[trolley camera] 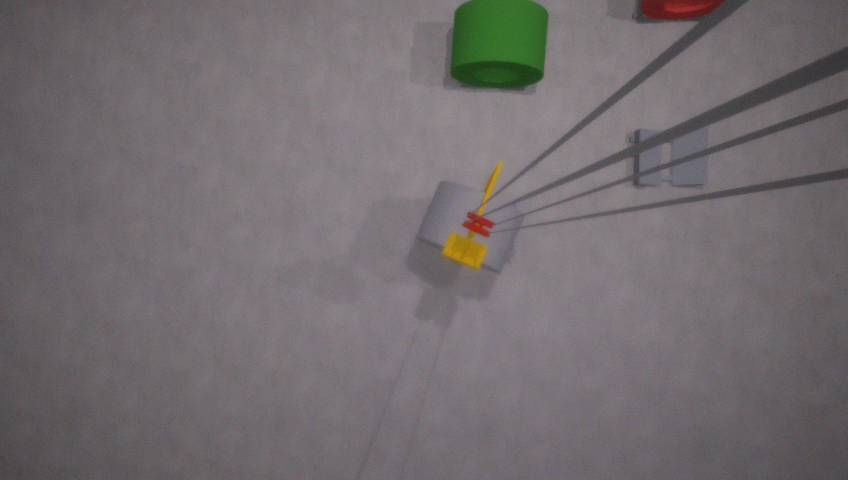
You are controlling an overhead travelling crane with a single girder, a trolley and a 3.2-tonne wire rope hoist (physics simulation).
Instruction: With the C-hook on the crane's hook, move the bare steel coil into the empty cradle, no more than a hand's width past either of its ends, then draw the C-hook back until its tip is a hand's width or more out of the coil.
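Observation:
The bare steel coil (pixel 449 208) hangs near the middle of the trolley camera view, above the floor, its shadow lying apart to the lower left. Its axis is turned, running from lower left to upper right. My yellow C-hook (pixel 492 182) carries it; its top arm crosses over the coil and its back block shows at the coil's lower end. The lower arm is hidden in the bore. The empty cradle (pixel 690 173), two grey plates with a gap between them, lies on the floor to the right and a little higher in the view, partly crossed by ropes.
A green coil (pixel 498 44) stands above the hanging coil in the view. Part of a red coil (pixel 681 7) shows at the top edge, on a grey support. The red hook block (pixel 478 228) is over the C-hook, and ropes run from it to the upper right.

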